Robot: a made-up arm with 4 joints. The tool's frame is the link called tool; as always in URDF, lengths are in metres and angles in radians. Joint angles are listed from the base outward.
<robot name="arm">
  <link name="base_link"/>
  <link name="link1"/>
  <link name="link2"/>
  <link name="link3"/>
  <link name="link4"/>
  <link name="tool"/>
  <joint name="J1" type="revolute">
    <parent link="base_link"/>
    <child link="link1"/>
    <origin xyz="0.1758 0.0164 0.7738" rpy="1.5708 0 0"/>
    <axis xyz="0 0 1"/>
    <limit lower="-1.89" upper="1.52"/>
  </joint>
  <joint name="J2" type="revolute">
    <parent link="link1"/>
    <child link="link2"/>
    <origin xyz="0.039 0.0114 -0.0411" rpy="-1.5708 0 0"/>
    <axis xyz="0 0 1"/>
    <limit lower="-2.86" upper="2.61"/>
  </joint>
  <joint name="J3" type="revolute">
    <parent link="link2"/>
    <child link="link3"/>
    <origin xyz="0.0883 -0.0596 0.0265" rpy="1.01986 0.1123 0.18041"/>
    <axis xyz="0 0 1"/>
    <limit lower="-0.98" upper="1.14"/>
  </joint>
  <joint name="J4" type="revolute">
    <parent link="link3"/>
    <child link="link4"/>
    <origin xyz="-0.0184 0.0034 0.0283" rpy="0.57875 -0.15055 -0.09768"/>
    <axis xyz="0 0 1"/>
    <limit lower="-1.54" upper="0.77"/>
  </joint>
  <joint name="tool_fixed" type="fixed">
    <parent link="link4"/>
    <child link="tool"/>
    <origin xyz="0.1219 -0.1 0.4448" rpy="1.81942 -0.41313 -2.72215"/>
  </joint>
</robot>
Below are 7 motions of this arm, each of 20 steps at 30 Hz.
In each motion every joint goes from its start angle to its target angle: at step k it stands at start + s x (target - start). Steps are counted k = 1, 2, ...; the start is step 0. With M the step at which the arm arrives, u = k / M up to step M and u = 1 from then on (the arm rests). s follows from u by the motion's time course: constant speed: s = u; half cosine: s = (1 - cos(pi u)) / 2; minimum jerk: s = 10 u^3 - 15 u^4 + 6 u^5.
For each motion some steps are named. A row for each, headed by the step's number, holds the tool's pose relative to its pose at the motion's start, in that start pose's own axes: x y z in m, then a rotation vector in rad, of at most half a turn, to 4 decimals.
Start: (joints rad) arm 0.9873 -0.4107 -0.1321 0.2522
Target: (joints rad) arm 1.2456 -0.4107 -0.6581 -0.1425
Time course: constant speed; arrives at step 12
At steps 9, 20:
9: 0.1366 -0.0358 0.0589 -0.1324 -0.4753 -0.0715
20: 0.1785 -0.0538 0.0863 -0.1960 -0.6297 -0.0990

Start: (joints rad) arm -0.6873 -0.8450 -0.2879 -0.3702
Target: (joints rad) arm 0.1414 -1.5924 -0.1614 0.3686
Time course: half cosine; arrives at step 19
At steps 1, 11, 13, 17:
1: 0.0008 -0.0008 -0.0021 -0.0023 0.0091 -0.0057
11: 0.0341 -0.1218 -0.1956 -0.2226 0.6936 -0.6087
13: 0.0318 -0.1683 -0.2390 -0.2795 0.8084 -0.7804
17: 0.0232 -0.2404 -0.2896 -0.3551 0.9202 -1.0176

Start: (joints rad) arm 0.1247 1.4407 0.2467 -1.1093
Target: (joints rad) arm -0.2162 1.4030 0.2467 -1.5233
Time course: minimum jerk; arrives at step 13
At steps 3, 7, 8, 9, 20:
3: -0.0039 -0.0056 -0.0161 -0.0371 -0.0175 0.0189
7: -0.0273 -0.0452 -0.1023 -0.2431 -0.1197 0.1458
8: -0.0340 -0.0581 -0.1242 -0.2979 -0.1485 0.1868
9: -0.0399 -0.0698 -0.1422 -0.3439 -0.1733 0.2238
20: -0.0485 -0.0877 -0.1673 -0.4093 -0.2098 0.2813

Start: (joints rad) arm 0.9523 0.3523 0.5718 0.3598
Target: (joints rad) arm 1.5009 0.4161 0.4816 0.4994
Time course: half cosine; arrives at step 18
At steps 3, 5, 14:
3: -0.0178 0.0073 0.0072 0.0197 0.0318 0.0140
5: -0.0473 0.0184 0.0208 0.0525 0.0848 0.0374
14: -0.2201 0.0594 0.1444 0.2541 0.4208 0.1902

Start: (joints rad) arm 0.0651 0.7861 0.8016 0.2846
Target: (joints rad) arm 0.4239 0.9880 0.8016 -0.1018
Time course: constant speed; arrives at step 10
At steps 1, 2, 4, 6, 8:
1: -0.0202 0.0001 -0.0062 -0.0189 -0.0114 0.0427
2: -0.0403 -0.0004 -0.0118 -0.0366 -0.0238 0.0863
4: -0.0805 -0.0030 -0.0214 -0.0683 -0.0518 0.1757
6: -0.1203 -0.0076 -0.0291 -0.0947 -0.0841 0.2677
8: -0.1595 -0.0142 -0.0347 -0.1155 -0.1206 0.3619

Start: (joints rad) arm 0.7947 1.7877 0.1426 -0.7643
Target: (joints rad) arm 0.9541 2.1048 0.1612 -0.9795
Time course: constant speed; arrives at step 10
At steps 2, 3, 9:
2: -0.0203 0.0105 0.0215 0.0257 -0.0533 0.0657
3: -0.0307 0.0151 0.0321 0.0387 -0.0809 0.0980
9: -0.0962 0.0332 0.0933 0.1192 -0.2599 0.2856

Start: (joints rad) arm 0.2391 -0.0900 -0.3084 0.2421
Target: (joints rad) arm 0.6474 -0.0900 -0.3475 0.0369
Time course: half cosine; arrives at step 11
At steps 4, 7, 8, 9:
4: 0.0066 0.0008 0.0086 0.0000 0.0434 -0.0328
7: 0.0172 0.0004 0.0186 -0.0030 0.1066 -0.0779
8: 0.0205 -0.0001 0.0210 -0.0045 0.1252 -0.0906
9: 0.0230 -0.0006 0.0226 -0.0058 0.1397 -0.1003

